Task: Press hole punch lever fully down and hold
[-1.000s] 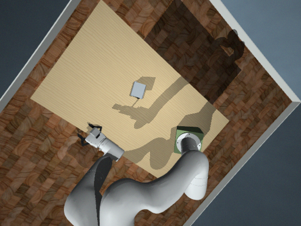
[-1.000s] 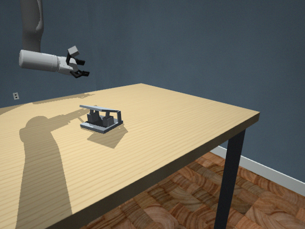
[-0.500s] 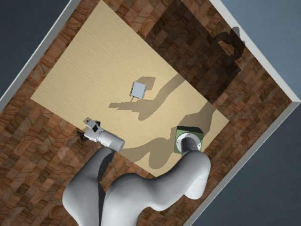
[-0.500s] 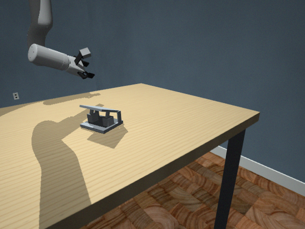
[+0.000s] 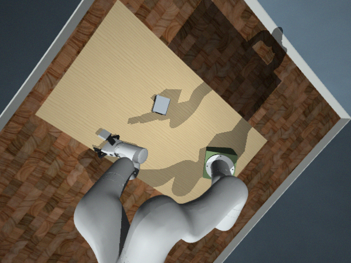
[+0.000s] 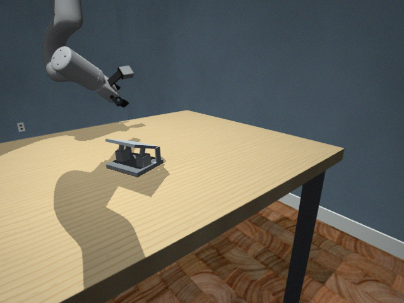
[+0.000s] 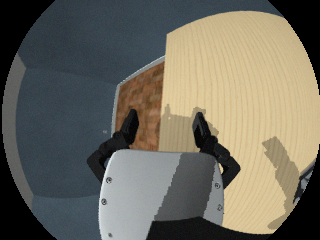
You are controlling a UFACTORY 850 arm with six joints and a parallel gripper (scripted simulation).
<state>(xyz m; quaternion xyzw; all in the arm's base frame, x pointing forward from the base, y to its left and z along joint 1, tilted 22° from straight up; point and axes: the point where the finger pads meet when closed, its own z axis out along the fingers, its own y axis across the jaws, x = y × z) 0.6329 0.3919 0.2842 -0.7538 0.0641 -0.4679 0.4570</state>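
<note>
Right now my hand is 44 cm to the left of the flat lever, 8 cm above it and 7 cm past it. Also, from my hand: grey hole punch: 43 cm to the right, 10 cm below, 6 cm behind.
</note>
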